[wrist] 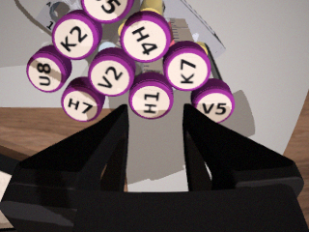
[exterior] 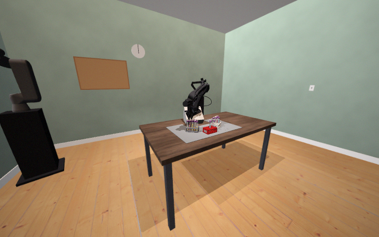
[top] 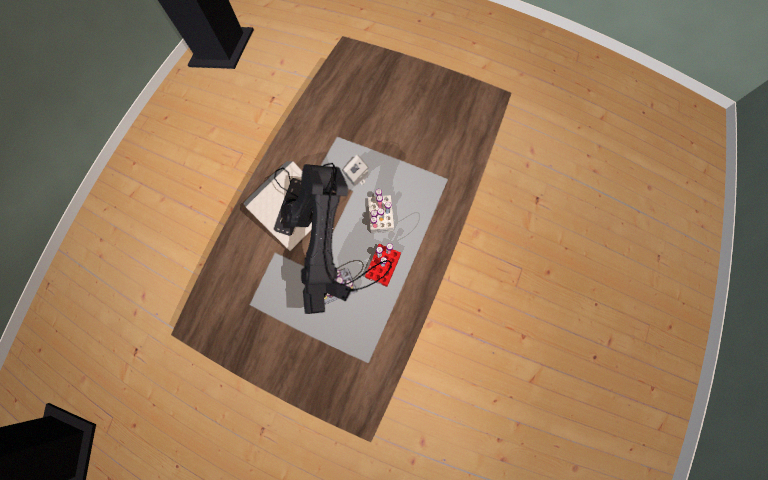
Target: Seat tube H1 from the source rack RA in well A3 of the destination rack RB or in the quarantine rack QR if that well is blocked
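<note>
Right now my hand is 70 mm above the tube H1 and 10 mm short of it. Round my hand: red rack QR (170 mm ahead, 120 mm to the left, 110 mm below); grey rack RA (110 mm below, 20 mm to the left, 20 mm ahead); white rack RB (310 mm to the left, 130 mm ahead, 110 mm below).
</note>
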